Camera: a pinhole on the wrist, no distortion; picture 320 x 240 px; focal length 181.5 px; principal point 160.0 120.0 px. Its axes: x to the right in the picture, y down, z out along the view. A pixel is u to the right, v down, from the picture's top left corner.
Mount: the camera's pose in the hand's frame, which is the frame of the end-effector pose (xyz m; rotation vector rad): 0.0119 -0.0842 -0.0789 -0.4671 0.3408 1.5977
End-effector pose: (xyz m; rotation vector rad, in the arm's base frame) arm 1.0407 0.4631 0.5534 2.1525 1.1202 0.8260
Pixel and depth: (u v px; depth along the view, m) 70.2 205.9 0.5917
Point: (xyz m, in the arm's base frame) 1.2757 0.1242 0.0562
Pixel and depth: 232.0 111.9 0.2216
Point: 1.1421 0.3977 0.5790
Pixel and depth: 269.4 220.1 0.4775
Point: 1.2196 -0.0166 0.6284
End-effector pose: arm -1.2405 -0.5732 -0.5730 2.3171 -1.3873 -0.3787
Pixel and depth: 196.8 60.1 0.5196
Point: -1.5340 -0.8715 -0.7361
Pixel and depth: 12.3 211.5 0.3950
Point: -1.3693 -0.3941 -1.0190
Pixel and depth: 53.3 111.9 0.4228
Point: -1.3445 -0.6209 -0.9795
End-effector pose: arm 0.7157 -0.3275 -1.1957 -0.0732 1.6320 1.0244
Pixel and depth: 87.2 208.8 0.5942
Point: 1.2538 -0.1455 -0.9304
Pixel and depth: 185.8 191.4 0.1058
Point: 0.7446 -0.3579 -1.1761
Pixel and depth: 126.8 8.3 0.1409
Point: 0.7496 -0.2680 -1.2822
